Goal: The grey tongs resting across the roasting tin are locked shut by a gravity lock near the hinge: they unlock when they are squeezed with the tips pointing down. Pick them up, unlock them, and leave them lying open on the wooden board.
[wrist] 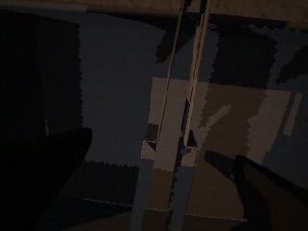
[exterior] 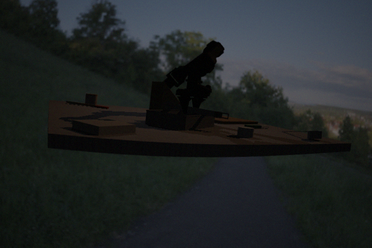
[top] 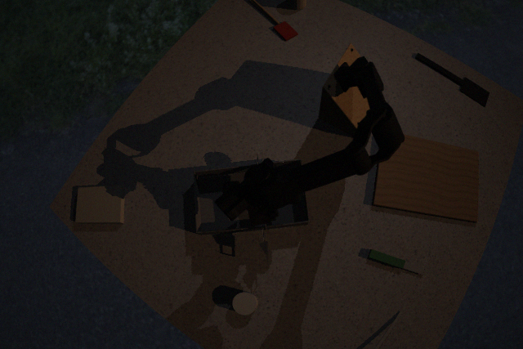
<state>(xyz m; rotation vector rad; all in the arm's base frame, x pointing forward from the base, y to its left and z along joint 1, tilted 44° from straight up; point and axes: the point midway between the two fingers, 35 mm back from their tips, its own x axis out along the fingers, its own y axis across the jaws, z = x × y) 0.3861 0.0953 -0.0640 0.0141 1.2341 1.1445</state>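
My gripper tip is 20 mm short of the roasting tin, 40 mm to the left of it and 20 mm above it. From my gripper tip the other things lie so: red spatula (550 mm behind, 420 mm to the right, 40 mm below); tan block (360 mm ahead, 400 mm to the right, 40 mm below); wooden board (370 mm behind, 350 mm to the left, 40 mm below).
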